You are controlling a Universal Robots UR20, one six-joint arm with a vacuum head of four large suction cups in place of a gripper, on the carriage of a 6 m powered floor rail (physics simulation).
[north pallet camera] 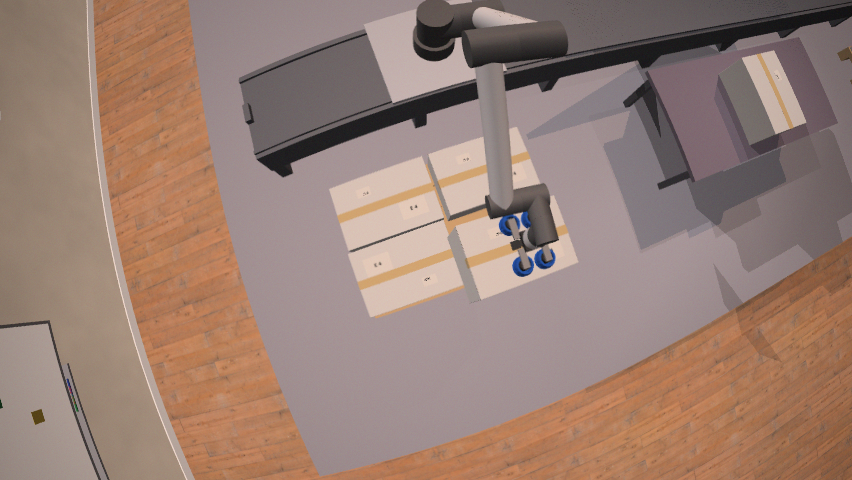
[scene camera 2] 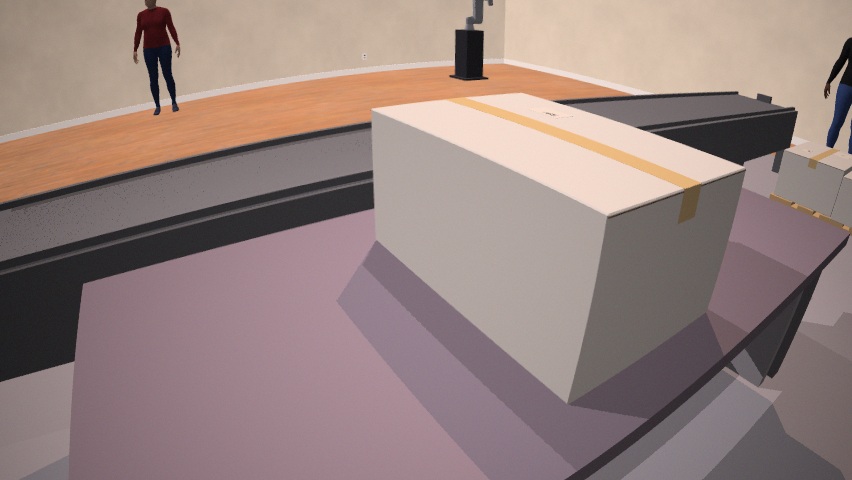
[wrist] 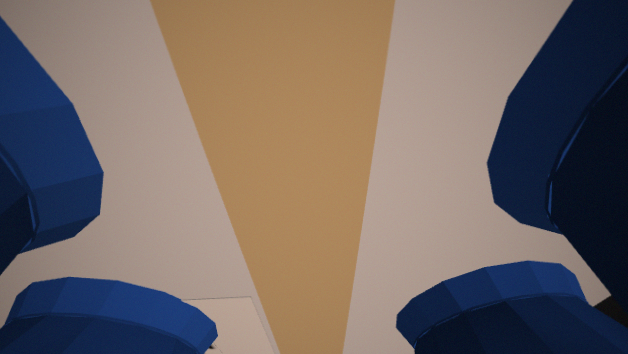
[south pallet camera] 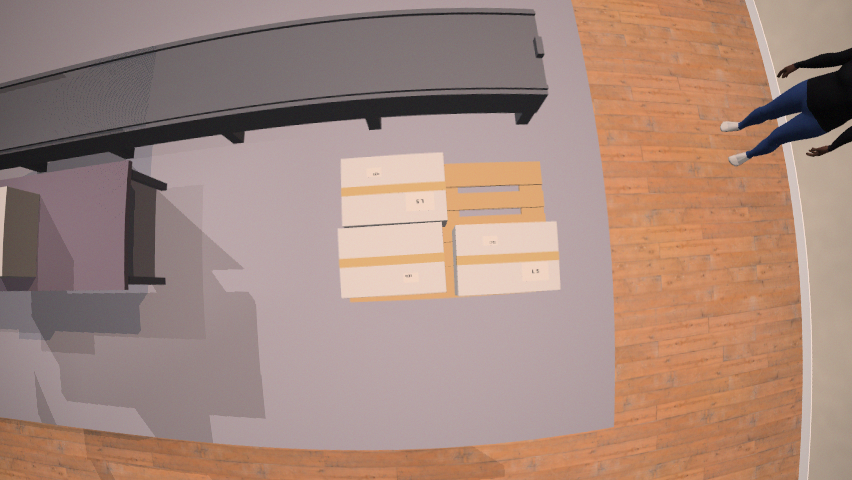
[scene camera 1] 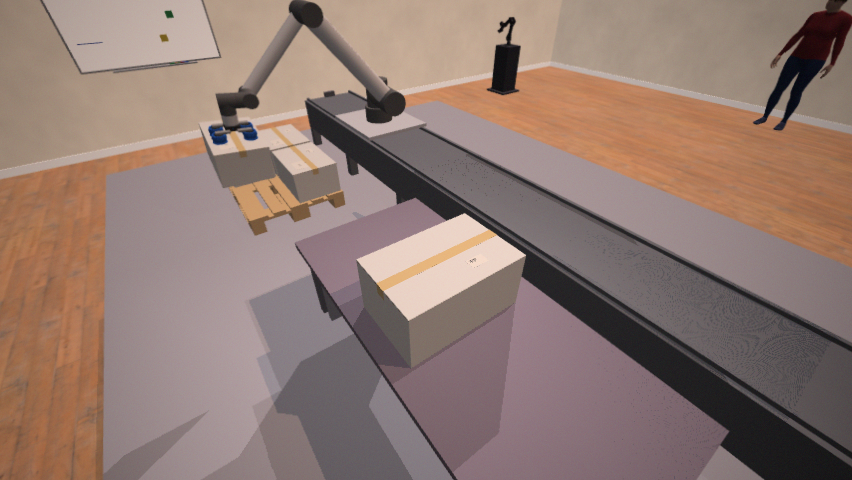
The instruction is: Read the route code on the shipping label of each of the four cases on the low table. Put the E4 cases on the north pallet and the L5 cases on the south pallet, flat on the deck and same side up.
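Pixels of known places: end effector, tool point: [wrist: 305, 217] [scene camera 1: 234, 138]; arm's base, origin of the base link: [north pallet camera: 433, 44] [scene camera 1: 379, 119].
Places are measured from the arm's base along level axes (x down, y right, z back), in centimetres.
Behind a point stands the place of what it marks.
My gripper [scene camera 1: 233, 132] @[x -11.6, y -2.5, z -127.1 cm] [north pallet camera: 528, 243] @[x -11.6, y -2.5, z -127.1 cm] has its cups on a taped white case [scene camera 1: 241, 165] @[x 0.3, y -25.8, z -131.3 cm] [north pallet camera: 494, 277] @[x -17.3, y 18.8, z -137.3 cm], held level above the near outer corner of the north pallet [scene camera 1: 253, 205] @[x 42.6, y -10.8, z -131.3 cm]. Its code is not readable; the wrist view shows its tape [wrist: 295, 150] @[x -14.4, y 2.0, z -126.9 cm] and part of a label. Three cases stand on that pallet; two [north pallet camera: 390, 202] @[x 16.0, y 54.2, z -80.6 cm] [north pallet camera: 405, 271] @[x 15.7, y 58.9, z -119.4 cm] show E4. One case [scene camera 1: 441, 268] @[x -23.6, y -221.4, z -96.9 cm] [scene camera 2: 494, 196] @[x -18.8, y -197.4, z -101.9 cm] [north pallet camera: 766, 89] @[x -23.6, y -207.2, z -90.3 cm] stands on the low table [scene camera 1: 572, 369] @[x 4.0, y -270.5, z -72.3 cm] [scene camera 2: 238, 333] @[x 4.0, y -163.4, z -82.6 cm], its code unreadable. The south pallet [south pallet camera: 494, 174] @[x 42.5, y -539.8, z -67.7 cm] bears three cases; two [south pallet camera: 393, 208] @[x 14.9, y -479.7, z -90.5 cm] [south pallet camera: 506, 277] @[x 14.7, y -537.5, z -130.2 cm] show L5, the third [south pallet camera: 387, 241] @[x 17.5, y -475.6, z -107.6 cm] a small unreadable label.
The floor rail [scene camera 1: 536, 208] [south pallet camera: 357, 59] runs beside the table and both pallets. The robot's carriage [scene camera 1: 393, 125] @[x 0.0, y -22.4, z 1.9 cm] is at the north end. A person in red [scene camera 1: 816, 47] [scene camera 2: 156, 35] and one in black [south pallet camera: 834, 89] stand off the mat. A black pedestal [scene camera 1: 505, 68] stands beyond the rail.
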